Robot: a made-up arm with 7 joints. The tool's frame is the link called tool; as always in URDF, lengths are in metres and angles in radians. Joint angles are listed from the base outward.
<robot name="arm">
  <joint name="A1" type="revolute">
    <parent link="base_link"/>
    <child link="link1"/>
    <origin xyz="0 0 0.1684"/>
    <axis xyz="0 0 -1"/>
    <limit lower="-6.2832" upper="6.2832"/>
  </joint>
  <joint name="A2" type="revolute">
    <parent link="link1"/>
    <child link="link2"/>
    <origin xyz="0 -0.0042 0.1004"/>
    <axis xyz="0 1 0"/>
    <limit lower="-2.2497" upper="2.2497"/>
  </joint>
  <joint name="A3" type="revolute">
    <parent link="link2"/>
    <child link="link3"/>
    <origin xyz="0 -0.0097 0.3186"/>
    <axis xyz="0 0 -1"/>
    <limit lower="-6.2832" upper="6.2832"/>
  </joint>
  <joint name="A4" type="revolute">
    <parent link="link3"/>
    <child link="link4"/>
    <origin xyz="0 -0.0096 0.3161"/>
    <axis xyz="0 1 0"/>
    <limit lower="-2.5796" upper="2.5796"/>
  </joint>
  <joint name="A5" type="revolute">
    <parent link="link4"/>
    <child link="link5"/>
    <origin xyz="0 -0.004 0.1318"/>
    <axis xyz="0 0 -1"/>
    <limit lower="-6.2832" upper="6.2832"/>
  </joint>
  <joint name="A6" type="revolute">
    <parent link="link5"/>
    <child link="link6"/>
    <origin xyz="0 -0.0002 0.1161"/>
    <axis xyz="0 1 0"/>
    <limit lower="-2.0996" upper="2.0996"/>
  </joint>
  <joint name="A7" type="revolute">
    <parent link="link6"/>
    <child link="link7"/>
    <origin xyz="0 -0.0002 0.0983"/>
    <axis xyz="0 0 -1"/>
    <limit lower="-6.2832" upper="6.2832"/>
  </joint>
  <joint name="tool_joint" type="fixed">
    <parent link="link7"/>
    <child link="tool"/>
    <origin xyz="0 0 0" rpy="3.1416 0 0"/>
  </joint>
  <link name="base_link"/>
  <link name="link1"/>
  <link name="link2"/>
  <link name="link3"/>
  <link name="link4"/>
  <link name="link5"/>
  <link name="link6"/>
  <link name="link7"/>
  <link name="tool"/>
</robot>
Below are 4 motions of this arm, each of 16 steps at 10 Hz.
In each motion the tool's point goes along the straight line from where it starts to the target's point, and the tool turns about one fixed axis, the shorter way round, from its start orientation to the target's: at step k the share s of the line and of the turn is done. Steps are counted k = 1, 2, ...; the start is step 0. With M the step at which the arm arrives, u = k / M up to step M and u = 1 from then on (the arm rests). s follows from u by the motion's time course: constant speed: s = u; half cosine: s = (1 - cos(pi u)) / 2; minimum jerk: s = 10 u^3 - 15 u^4 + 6 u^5.
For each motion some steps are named. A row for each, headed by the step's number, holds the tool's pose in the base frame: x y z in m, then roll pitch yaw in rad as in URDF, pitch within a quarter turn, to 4 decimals.
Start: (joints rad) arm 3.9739 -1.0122 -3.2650 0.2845 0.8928 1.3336 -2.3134
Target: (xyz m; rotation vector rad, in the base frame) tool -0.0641 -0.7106 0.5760 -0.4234 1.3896 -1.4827
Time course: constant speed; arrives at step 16
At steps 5, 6, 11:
5: 0.3306 -0.6657 0.6013 -0.9731 0.3372 -0.6767
6: 0.2947 -0.6698 0.5990 -0.9941 0.3563 -0.7976
11: 0.1153 -0.6902 0.5875 -1.1290 0.4090 -1.4176

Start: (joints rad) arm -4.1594 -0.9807 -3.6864 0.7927 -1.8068 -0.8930 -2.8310
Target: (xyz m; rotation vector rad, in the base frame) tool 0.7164 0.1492 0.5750 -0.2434 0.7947 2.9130
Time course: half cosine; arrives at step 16
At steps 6, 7, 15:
6: 0.4887 0.5580 0.5452 0.8874 0.2012 -1.6820
7: 0.5196 0.5026 0.5493 0.8435 0.2315 -1.8869
15: 0.7132 0.1549 0.5746 0.5303 0.1884 3.0954

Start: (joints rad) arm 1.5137 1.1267 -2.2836 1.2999 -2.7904 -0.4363 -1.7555
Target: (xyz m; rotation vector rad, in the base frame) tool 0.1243 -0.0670 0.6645 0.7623 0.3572 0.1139
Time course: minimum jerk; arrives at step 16
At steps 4, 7, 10, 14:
4: 0.2709 -0.4728 0.7350 2.0385 0.6463 -0.6131
7: 0.2250 -0.3459 0.7130 1.6687 0.4274 -0.3926
10: 0.1693 -0.1916 0.6861 1.1975 0.2790 -0.0548
14: 0.1269 -0.0743 0.6658 0.8277 0.2754 0.2232

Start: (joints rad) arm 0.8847 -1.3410 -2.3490 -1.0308 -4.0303 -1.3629 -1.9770
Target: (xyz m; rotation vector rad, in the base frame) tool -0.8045 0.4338 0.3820 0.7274 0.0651 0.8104
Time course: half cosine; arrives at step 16
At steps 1, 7, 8, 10, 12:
1: -0.6499 0.4778 0.5485 1.0682 0.0320 1.1794
7: -0.7112 0.4604 0.4824 0.9036 -0.0469 1.0067
8: -0.7264 0.4560 0.4660 0.8649 -0.0707 0.9659
10: -0.7563 0.4475 0.4339 0.7917 -0.1218 0.8884
12: -0.7816 0.4403 0.4066 0.7326 -0.1694 0.8254

